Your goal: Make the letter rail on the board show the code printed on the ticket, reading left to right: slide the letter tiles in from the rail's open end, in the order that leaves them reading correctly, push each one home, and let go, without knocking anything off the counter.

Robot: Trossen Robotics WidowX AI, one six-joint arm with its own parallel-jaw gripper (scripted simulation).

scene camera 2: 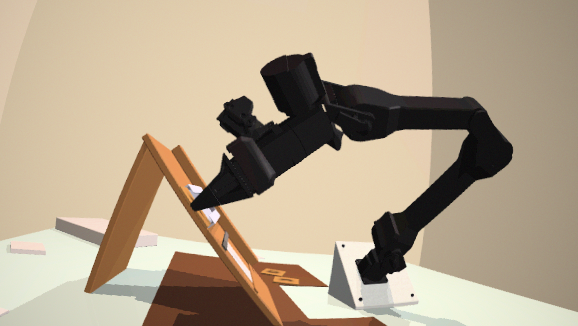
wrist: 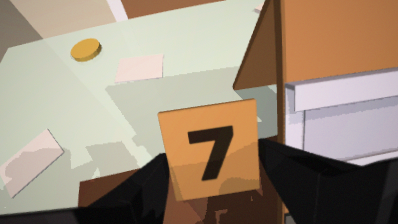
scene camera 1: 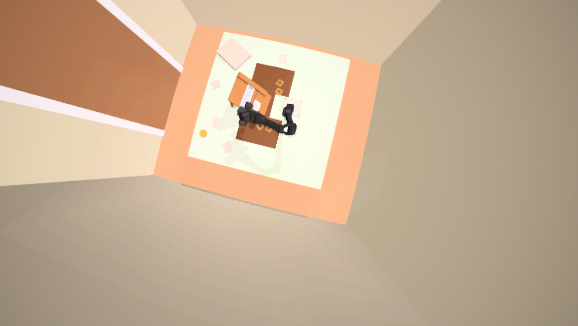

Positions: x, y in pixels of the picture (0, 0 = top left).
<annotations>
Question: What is the gripper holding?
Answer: An orange letter tile.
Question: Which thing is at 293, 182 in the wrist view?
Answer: The gripper.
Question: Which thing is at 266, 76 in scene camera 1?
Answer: A brown mat.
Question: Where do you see a slanted orange board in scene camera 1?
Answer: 244, 89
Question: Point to an orange letter tile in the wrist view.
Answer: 212, 150
</annotations>
